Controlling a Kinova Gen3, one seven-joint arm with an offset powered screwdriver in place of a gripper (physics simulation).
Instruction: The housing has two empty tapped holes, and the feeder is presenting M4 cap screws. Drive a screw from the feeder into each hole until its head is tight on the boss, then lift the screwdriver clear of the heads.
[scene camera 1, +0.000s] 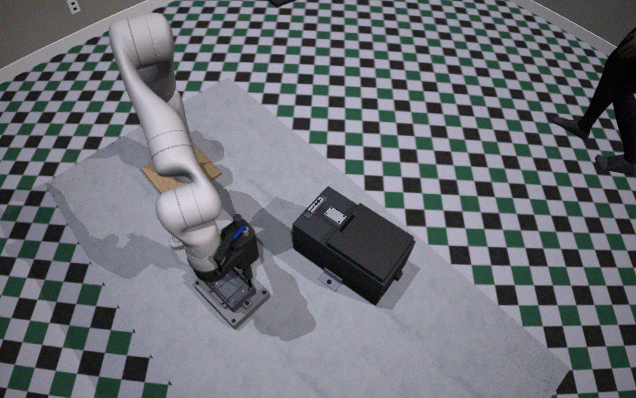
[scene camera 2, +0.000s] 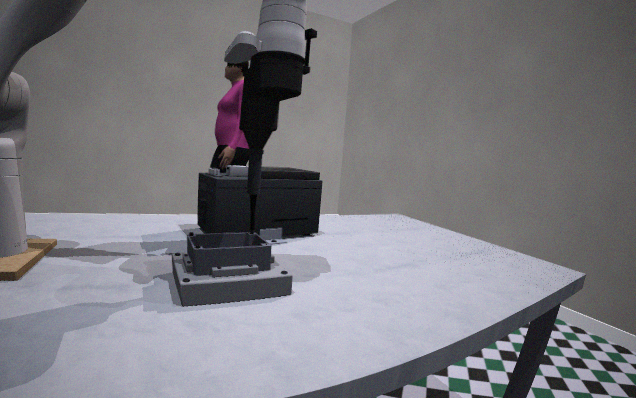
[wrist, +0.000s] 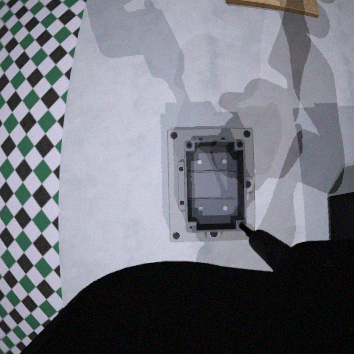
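Observation:
The dark grey open housing (scene camera 1: 221, 299) (scene camera 2: 230, 261) (wrist: 188, 185) sits upright on its fixture plate (scene camera 2: 240, 291) (wrist: 175, 220). In the wrist view, the two upper corner bosses show dark round heads, and the lower left boss (wrist: 192, 227) shows a small hole. My screwdriver (scene camera 1: 250, 285) (scene camera 2: 252, 231) (wrist: 242, 225) points down with its tip at the lower right corner boss, at rim height. The tip covers that boss; whether a screw is on the bit or in the hole is too small to tell. The black feeder (scene camera 1: 370, 242) (scene camera 2: 295, 202) (wrist: 341, 220) stands beyond the housing.
A small bracket (scene camera 1: 330, 281) (scene camera 2: 271, 233) juts from the feeder's side at table level, facing the fixture. The arm's wooden base board (scene camera 1: 207, 167) (scene camera 2: 35, 252) (wrist: 280, 6) lies on the table (scene camera 2: 400, 300). A person (scene camera 1: 607, 100) (scene camera 2: 230, 117) stands beyond the table.

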